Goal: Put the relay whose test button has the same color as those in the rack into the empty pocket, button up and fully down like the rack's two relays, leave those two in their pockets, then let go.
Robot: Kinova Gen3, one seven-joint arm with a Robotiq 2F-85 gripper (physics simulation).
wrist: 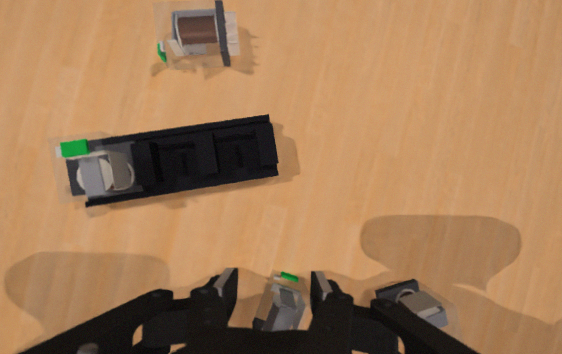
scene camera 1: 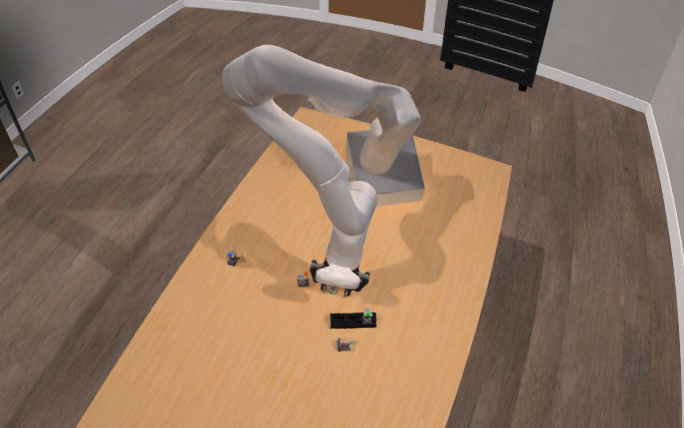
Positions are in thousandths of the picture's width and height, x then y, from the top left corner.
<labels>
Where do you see a green-button relay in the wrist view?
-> At 165,468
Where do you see a black rack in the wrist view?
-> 330,448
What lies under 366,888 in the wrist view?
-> My gripper.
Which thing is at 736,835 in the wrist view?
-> An orange-button relay.
</labels>
